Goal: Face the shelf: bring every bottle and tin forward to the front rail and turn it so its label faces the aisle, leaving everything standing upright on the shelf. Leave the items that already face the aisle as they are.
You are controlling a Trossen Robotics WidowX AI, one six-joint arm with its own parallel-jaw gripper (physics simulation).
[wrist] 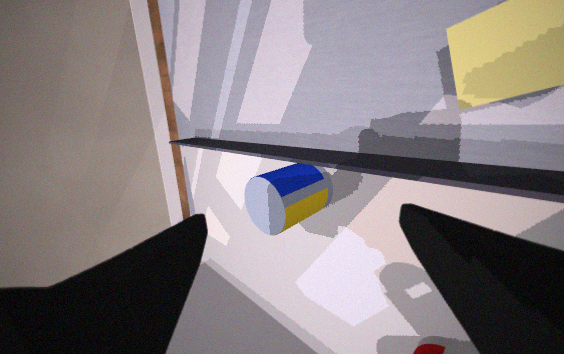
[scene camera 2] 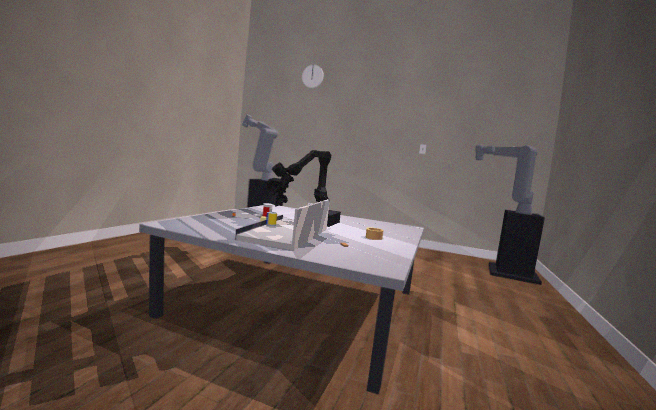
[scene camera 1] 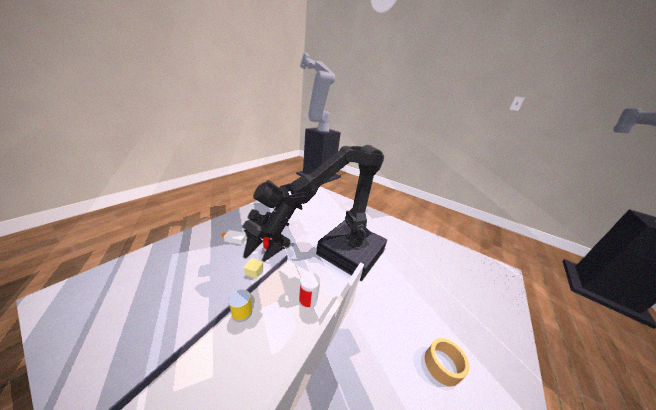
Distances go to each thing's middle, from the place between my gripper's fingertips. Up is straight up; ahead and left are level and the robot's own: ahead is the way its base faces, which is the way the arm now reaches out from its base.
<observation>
The yellow block (wrist: 494,57) is 130 mm below my hand, 80 mm to the right of it and 40 mm behind it. The rest, counted from my hand: dark front rail (wrist: 531,183) 130 mm below, 120 mm ahead, 30 mm to the left; then white shelf tray (scene camera 1: 254,357) 160 mm to the left, 140 mm below, 100 mm ahead; then shelf (scene camera 1: 276,351) 170 mm to the left, 100 mm ahead, 60 mm below.
</observation>
